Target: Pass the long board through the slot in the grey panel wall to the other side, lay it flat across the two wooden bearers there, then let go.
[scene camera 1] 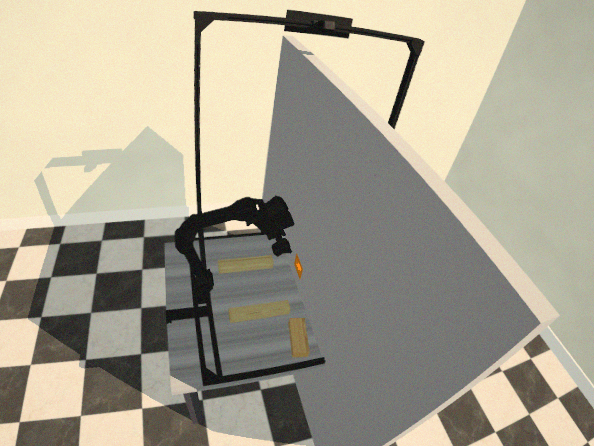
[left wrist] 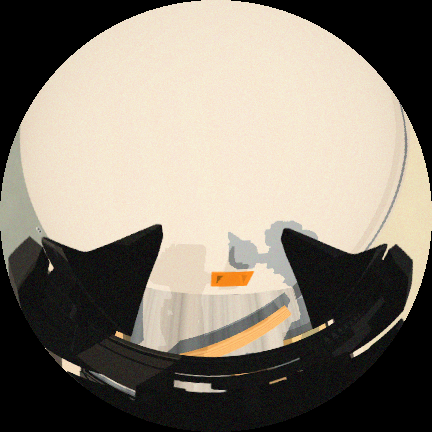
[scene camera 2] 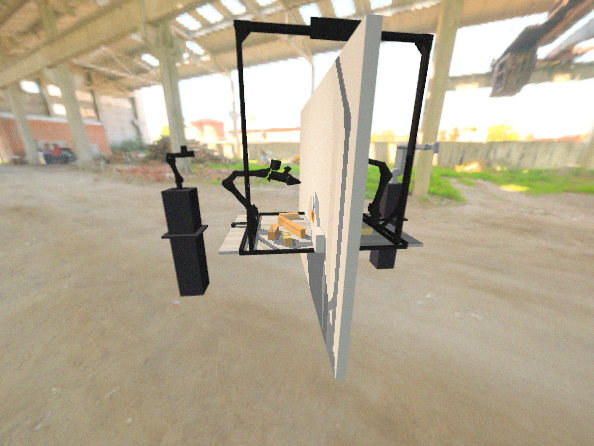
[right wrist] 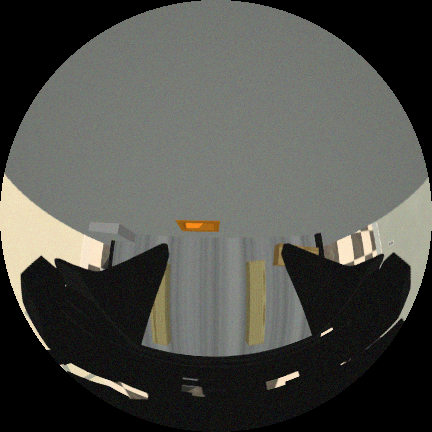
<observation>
My left gripper (left wrist: 224, 232) is open and holds nothing. My right gripper (scene camera 1: 288, 243) is open, holding nothing. Further things: a grey panel wall (scene camera 1: 412, 301).
My right gripper also shows in the right wrist view (right wrist: 227, 250). The grey panel wall also shows in the left wrist view (left wrist: 224, 129), in scene camera 2 (scene camera 2: 336, 122) and in the right wrist view (right wrist: 214, 117).
</observation>
